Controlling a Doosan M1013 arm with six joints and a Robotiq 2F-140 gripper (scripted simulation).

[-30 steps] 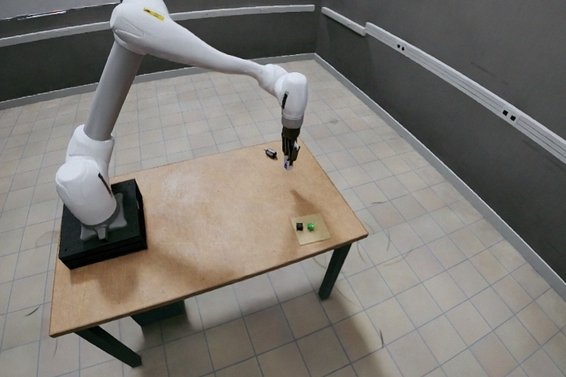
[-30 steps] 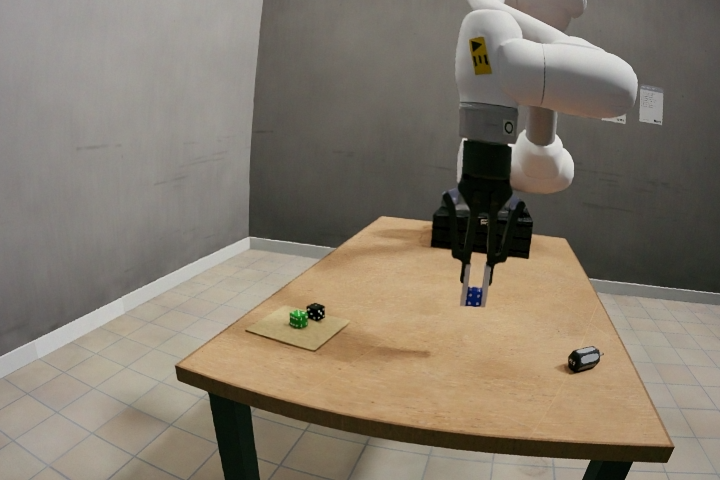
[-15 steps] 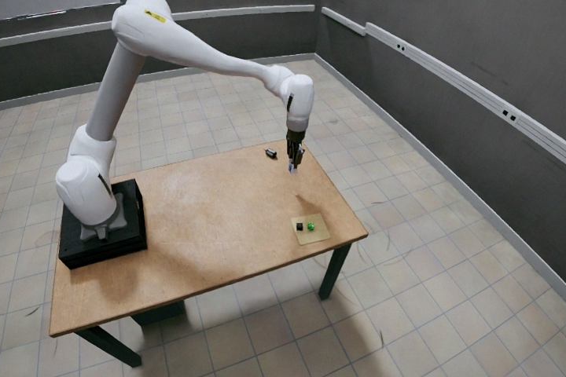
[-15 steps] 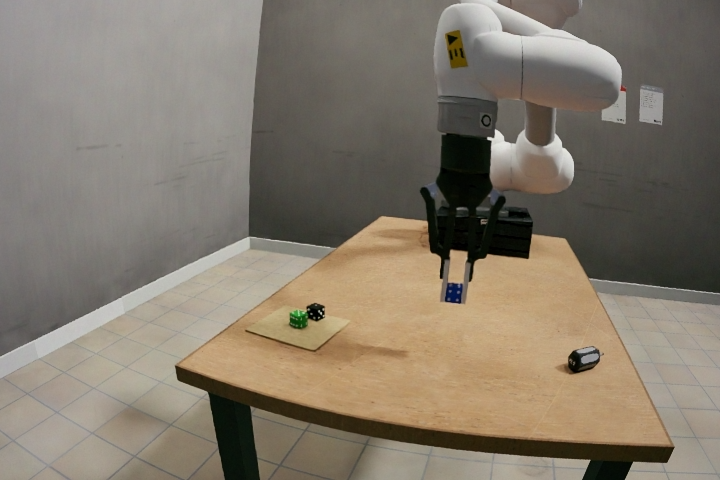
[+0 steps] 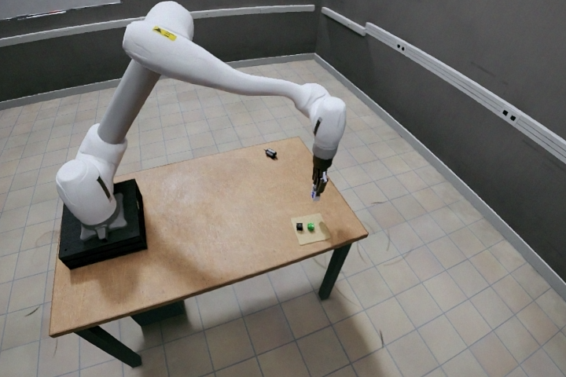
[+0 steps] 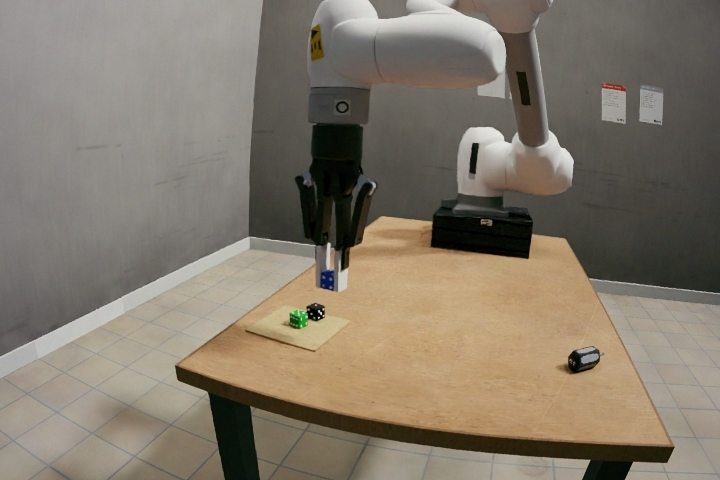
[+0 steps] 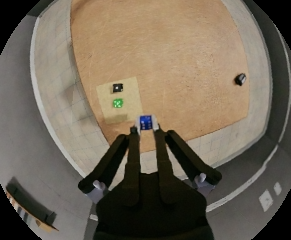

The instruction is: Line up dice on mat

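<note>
Now: hand 50 mm past the green die, 70 mm to the left of it and 120 mm above it. Also, from my hand: tan mat 50 mm behind, 70 mm to the right, 140 mm below; blue die 20 mm below; black die 100 mm behind, 50 mm to the right, 120 mm below.
</note>
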